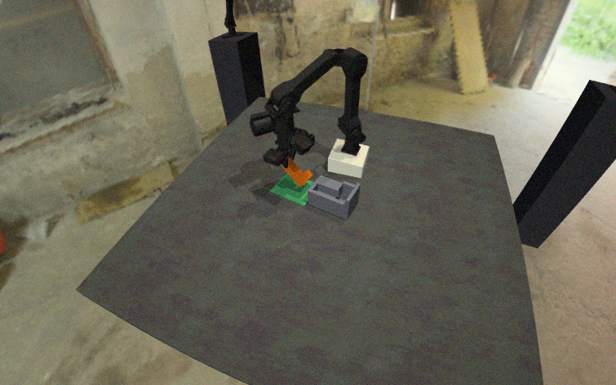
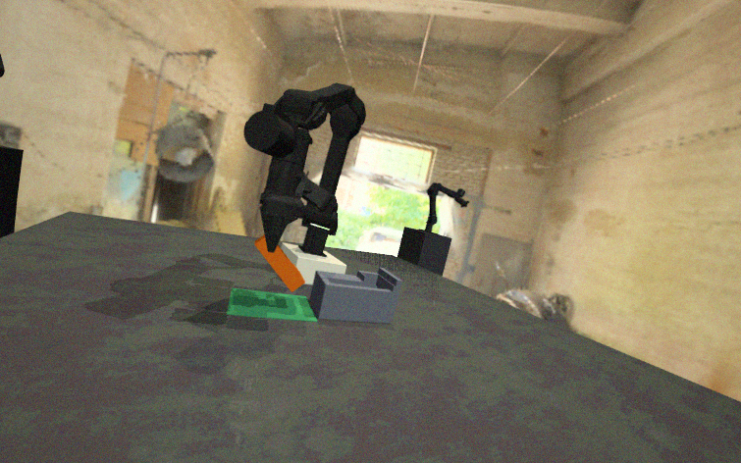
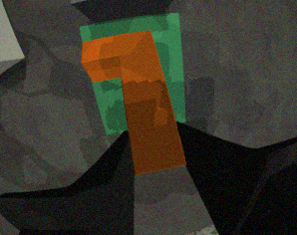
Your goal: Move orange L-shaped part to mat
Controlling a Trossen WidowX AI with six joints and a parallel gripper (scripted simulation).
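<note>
My gripper tip is 2 cm to the right of the green mat and 12 cm above it. The rest, counted from my gripper tip: orange L-shaped part (1 cm behind, 3 cm to the left, 3 cm below).
</note>
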